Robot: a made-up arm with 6 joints.
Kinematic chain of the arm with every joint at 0, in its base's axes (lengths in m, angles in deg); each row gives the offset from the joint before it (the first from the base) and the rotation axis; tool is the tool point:
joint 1: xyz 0 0 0.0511 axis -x
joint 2: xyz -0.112 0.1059 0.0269 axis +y
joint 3: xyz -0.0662 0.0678 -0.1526 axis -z
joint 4: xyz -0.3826 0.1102 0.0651 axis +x
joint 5: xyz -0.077 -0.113 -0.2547 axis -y
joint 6: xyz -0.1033 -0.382 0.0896 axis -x
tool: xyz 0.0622 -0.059 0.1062
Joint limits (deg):
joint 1: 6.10..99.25
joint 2: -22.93..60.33
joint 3: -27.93..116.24
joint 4: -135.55..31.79
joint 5: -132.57..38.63
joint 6: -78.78..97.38
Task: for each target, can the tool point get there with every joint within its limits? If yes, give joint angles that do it. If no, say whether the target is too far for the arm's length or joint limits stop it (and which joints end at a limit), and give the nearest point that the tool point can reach.
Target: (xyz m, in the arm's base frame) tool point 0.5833 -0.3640 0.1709
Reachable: no: joint limits stop it (at a limit: joint 1, joint 2, joint 3, joint 4) | nearest point 0.4665 -0.2344 -0.1951 | short by 0.405 m
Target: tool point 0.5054 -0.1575 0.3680
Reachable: no: joint limits stop it (at a limit: joint 1, joint 2, joint 3) | nearest point 0.1940 -0.1389 0.5052 | short by 0.341 m
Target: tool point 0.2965 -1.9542 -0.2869
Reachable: no: too far | nearest point -0.0926 -0.7777 -0.3235 | short by 1.240 m
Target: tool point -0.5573 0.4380 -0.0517
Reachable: yes | joints 86.56 29.27 23.19 -41.58 -12.68 70.92
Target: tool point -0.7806 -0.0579 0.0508
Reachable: yes | joints 80.17 11.17 22.73 9.38 -11.50 19.86
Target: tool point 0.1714 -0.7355 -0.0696
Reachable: no: joint limits stop it (at a limit: joint 2, joint 3, joint 5) | nearest point -0.0497 -0.6659 -0.0582 | short by 0.232 m
